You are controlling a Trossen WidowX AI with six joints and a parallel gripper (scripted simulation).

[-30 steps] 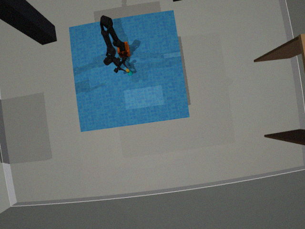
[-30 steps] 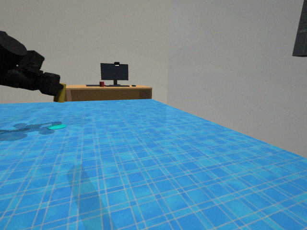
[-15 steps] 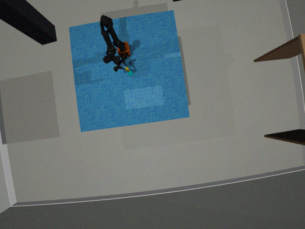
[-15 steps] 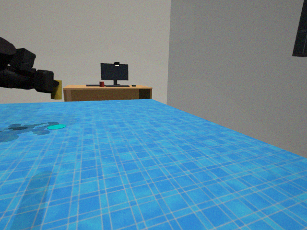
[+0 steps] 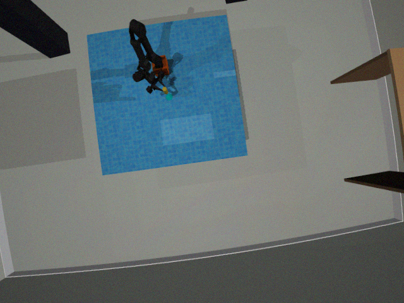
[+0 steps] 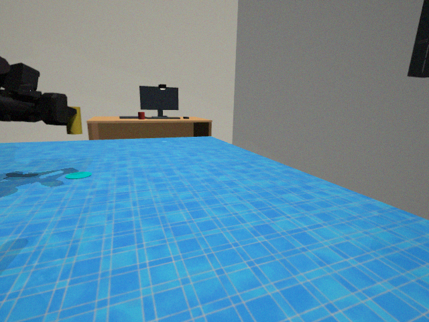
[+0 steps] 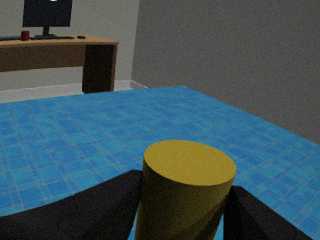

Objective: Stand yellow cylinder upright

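Now: the cyan circle 16 cm below my gripper tip. Round my gripper tip: yellow cylinder (2 cm below).
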